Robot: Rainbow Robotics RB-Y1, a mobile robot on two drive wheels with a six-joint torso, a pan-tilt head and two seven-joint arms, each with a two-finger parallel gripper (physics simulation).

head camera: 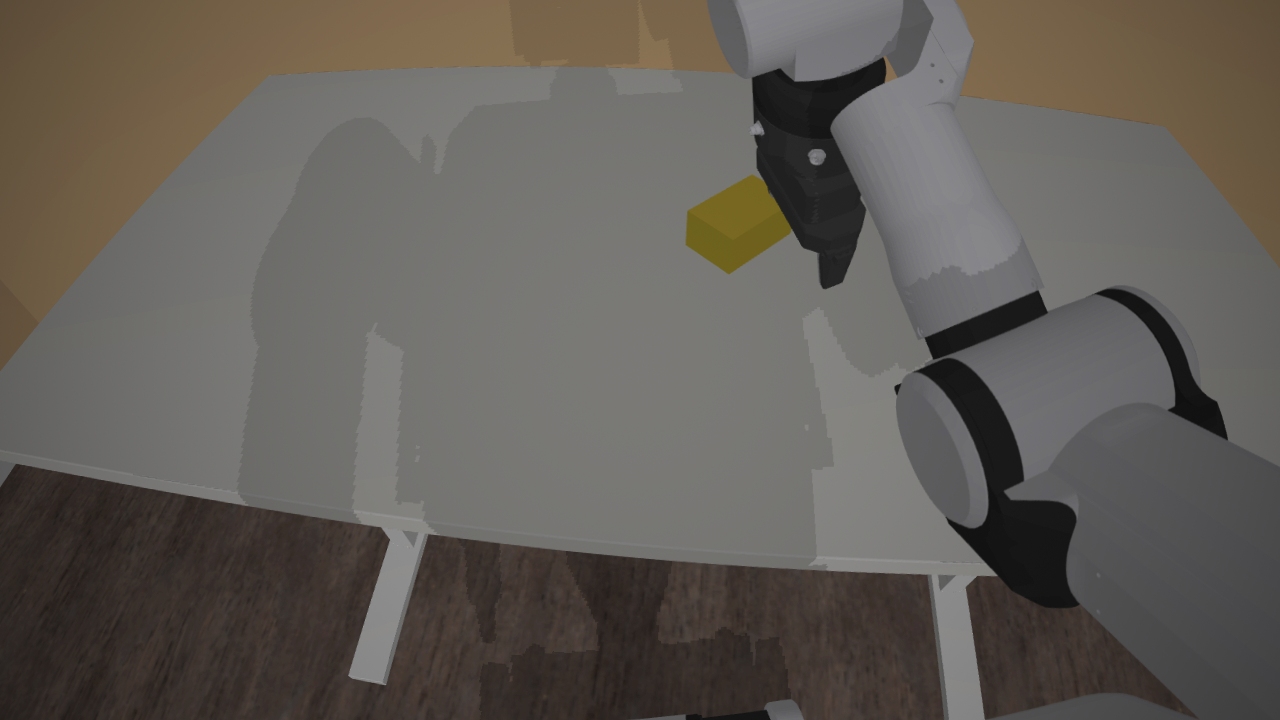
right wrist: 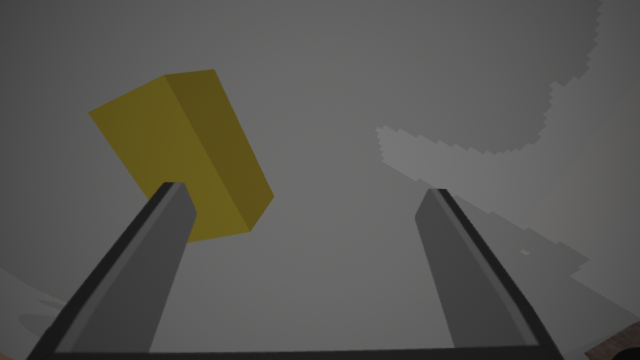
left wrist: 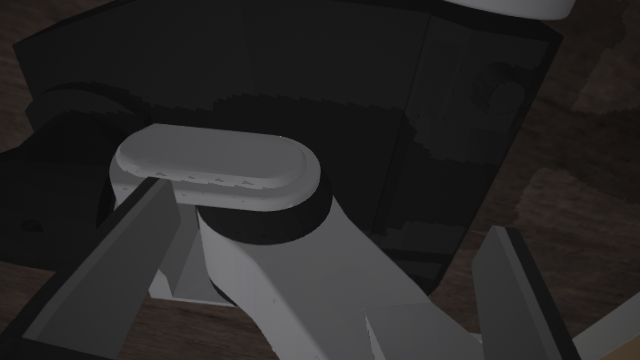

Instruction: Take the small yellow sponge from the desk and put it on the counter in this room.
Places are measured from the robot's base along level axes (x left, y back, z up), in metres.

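Pixels of known places: left gripper, fingertip midpoint: (left wrist: pixel 325 223); right gripper, fingertip midpoint: (head camera: pixel 804 235) (right wrist: pixel 309 200).
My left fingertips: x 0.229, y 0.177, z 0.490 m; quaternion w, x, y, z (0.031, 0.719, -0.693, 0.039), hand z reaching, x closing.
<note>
Behind a point stands the place of what it marks.
The small yellow sponge (head camera: pixel 729 219) @(x -0.126, y -0.388, z 0.997 m) (right wrist: pixel 185 145) @(x -0.169, y -0.403, z 0.996 m) lies on the grey-white desk (head camera: pixel 572 402) @(x 0.038, y -0.212, z 0.951 m) (right wrist: pixel 310 300) @(x -0.017, y -0.294, z 0.951 m), right of the middle in the head view. My right gripper (head camera: pixel 830 268) (right wrist: pixel 309 200) @(x -0.182, y -0.325, z 1.024 m) is open and empty above the desk. In the head view it covers the right end of the sponge. In the right wrist view the sponge lies at the left, partly behind the left-hand finger and below it. My left gripper (left wrist: pixel 325 223) @(x 0.229, y 0.177, z 0.490 m) is open and empty; it does not show in the head view. The counter does not show in these views.
The desk's near edge runs across the lower head view, with white legs (head camera: pixel 389 608) (head camera: pixel 955 644) below it on a dark wood floor (head camera: pixel 223 608) @(x 0.950, y -0.389, z 0.002 m). An orange-tan wall or floor area (head camera: pixel 402 35) @(x 0.297, y -0.930, z 1.001 m) lies beyond the desk. The robot's own base (left wrist: pixel 325 65) @(x 0.156, y 0.177, z 0.169 m) fills much of the left wrist view.
</note>
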